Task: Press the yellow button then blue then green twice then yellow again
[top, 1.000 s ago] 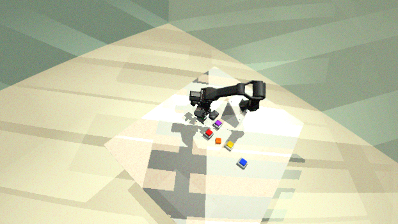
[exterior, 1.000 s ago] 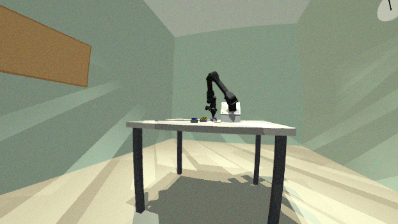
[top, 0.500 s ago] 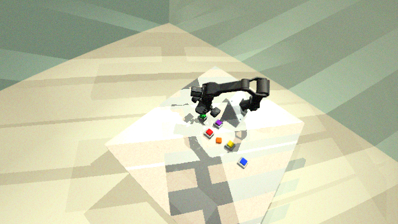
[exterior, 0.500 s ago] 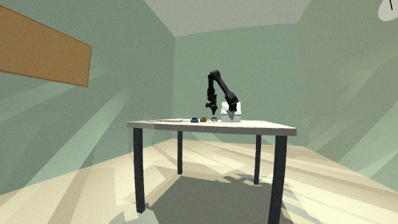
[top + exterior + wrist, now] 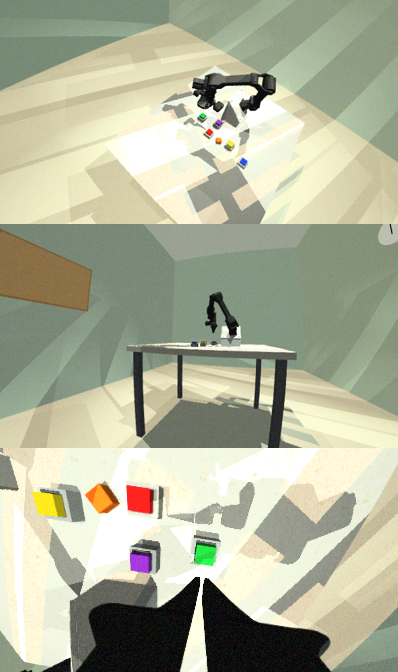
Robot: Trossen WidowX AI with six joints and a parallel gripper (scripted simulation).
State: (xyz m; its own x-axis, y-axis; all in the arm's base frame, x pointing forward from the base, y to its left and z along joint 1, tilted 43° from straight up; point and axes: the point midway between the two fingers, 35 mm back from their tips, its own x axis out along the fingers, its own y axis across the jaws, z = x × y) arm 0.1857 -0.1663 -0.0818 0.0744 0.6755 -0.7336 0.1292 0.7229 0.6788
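Now: the yellow button 70 mm ahead of my gripper tip, 240 mm to the left of it and 90 mm below it. From my gripper tip the other things lie so: green button (10 mm to the right, 90 mm below); red button (80 mm ahead, 90 mm to the left, 90 mm below); purple button (20 mm behind, 100 mm to the left, 90 mm below).
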